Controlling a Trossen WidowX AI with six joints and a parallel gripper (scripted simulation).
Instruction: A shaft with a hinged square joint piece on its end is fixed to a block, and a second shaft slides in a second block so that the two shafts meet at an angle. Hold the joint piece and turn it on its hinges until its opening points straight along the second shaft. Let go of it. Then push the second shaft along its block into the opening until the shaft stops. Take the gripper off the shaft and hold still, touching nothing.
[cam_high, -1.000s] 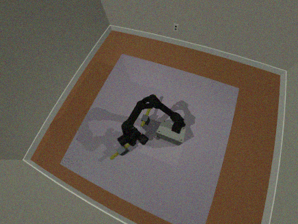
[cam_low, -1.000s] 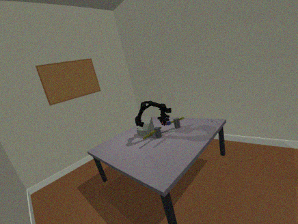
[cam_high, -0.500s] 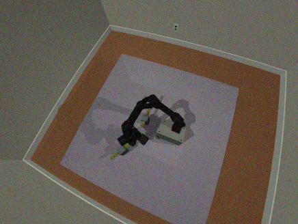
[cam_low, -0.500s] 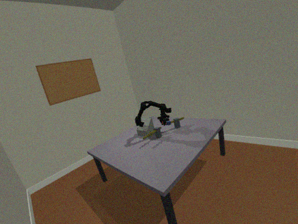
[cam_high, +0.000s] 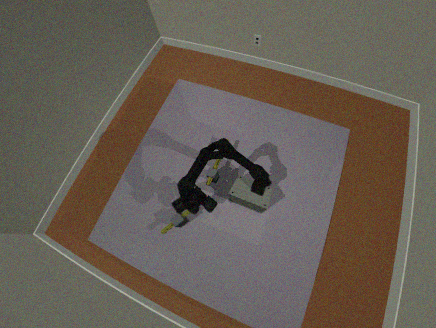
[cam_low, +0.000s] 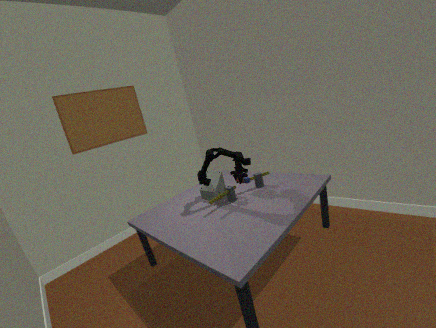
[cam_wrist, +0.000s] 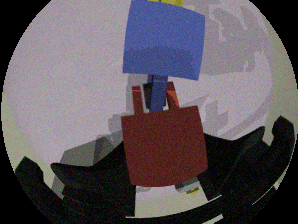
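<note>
Now: the red square joint piece 2 cm to the left of my gripper tip and 3 cm above it.
</note>
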